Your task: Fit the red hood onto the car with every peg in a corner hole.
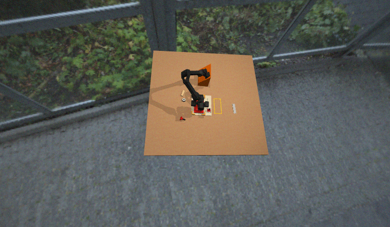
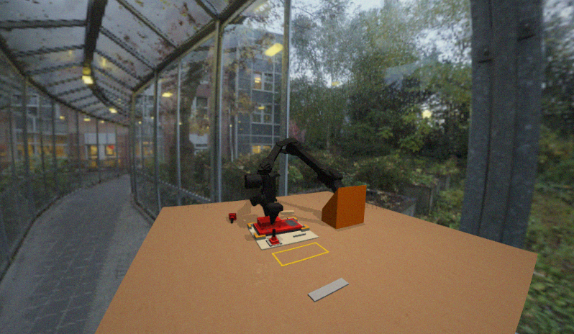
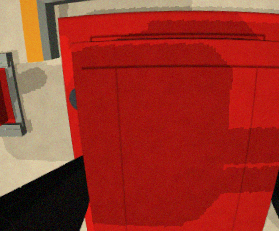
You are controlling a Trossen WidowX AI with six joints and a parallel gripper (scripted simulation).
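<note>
Now: the red hood right at my gripper tip. Also, from my gripper tip: wooden piece (200 mm behind, 160 mm to the right, 40 mm below); then grey engine block (20 mm below); then jig (40 mm below, 30 mm behind, 20 mm to the left).
</note>
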